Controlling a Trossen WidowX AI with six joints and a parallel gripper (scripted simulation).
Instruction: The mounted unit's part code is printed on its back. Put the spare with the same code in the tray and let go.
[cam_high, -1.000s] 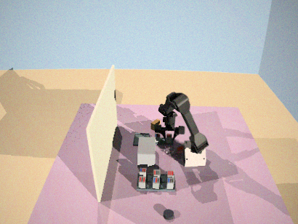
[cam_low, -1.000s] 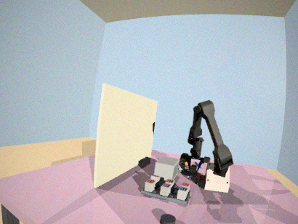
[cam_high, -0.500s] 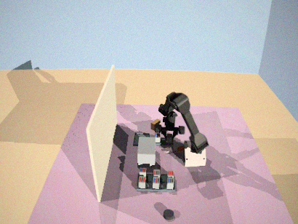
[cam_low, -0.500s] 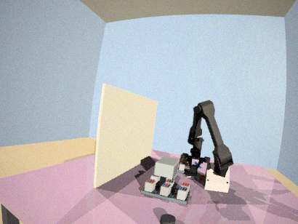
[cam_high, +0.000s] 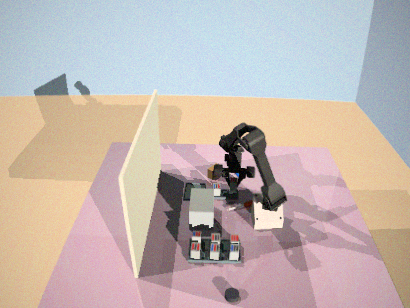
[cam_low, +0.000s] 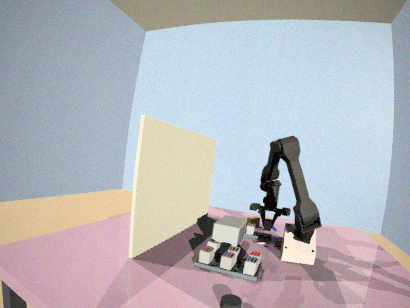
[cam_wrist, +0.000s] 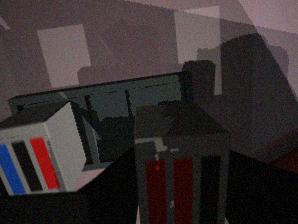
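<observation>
My gripper tip is now 180 mm short of the grey-blue tray, 50 mm above it and 10 mm to the left of it. The rest, counted from my gripper tip: black puck: 580 mm to the left, 50 mm below, 20 mm behind; then cream panel: 360 mm ahead, 190 mm to the left, 170 mm above.
</observation>
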